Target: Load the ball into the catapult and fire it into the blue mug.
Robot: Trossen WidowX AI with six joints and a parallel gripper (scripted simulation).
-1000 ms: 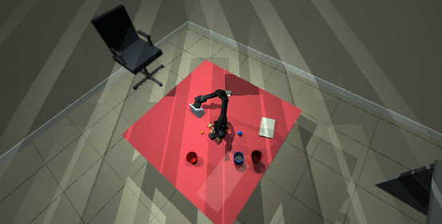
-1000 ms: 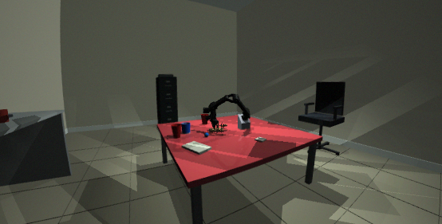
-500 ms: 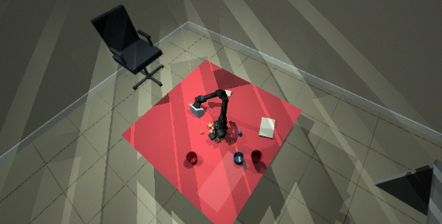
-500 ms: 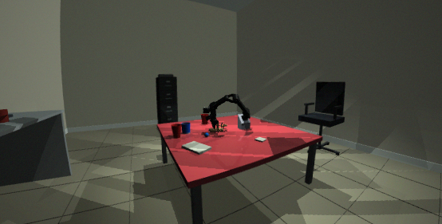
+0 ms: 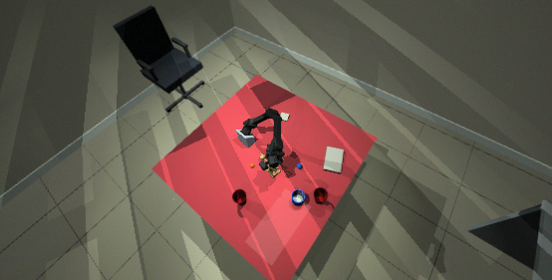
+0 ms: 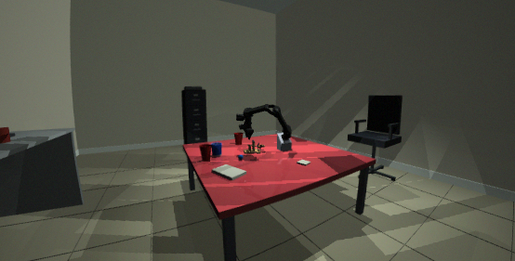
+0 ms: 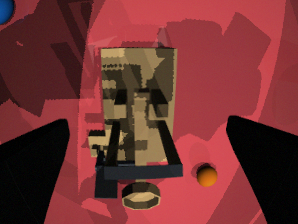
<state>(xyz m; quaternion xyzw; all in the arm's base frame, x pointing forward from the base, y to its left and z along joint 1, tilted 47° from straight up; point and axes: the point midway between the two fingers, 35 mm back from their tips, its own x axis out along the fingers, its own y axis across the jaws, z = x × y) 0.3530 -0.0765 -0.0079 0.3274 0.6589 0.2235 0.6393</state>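
My gripper tip is 150 mm past the orange ball, 110 mm above it and 80 mm to the left of it. Round my gripper tip: wooden catapult (80 mm below, 70 mm behind, 30 mm to the left); blue mug (270 mm ahead, 100 mm below, 50 mm to the right); blue ball (160 mm to the left, 120 mm ahead, 110 mm below).
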